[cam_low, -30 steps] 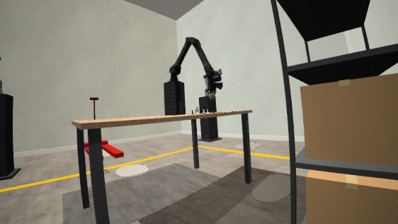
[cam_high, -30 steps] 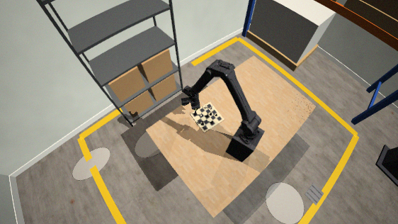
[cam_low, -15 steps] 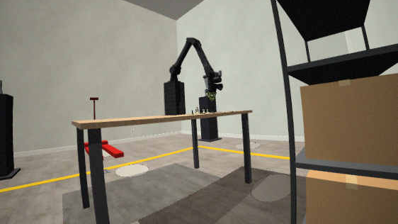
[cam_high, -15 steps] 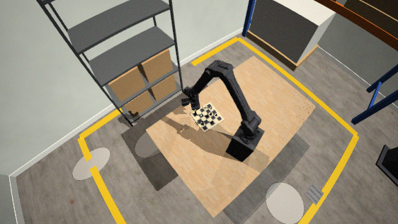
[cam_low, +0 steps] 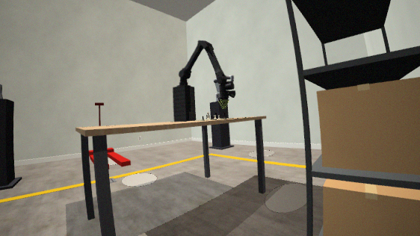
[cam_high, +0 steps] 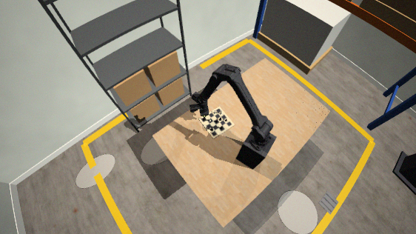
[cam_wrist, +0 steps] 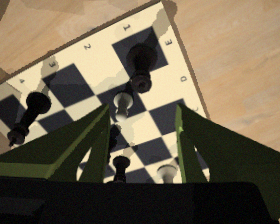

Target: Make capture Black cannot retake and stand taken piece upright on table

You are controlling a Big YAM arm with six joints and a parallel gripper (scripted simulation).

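Right now the dark chess piece is 6 cm below my hand. From my hand the other things lie so: black piece (11 cm behind, 6 cm below, 1 cm to the left); chessboard (9 cm below, 8 cm behind, 7 cm to the right); white pawn (8 cm below, 4 cm behind, 3 cm to the right).
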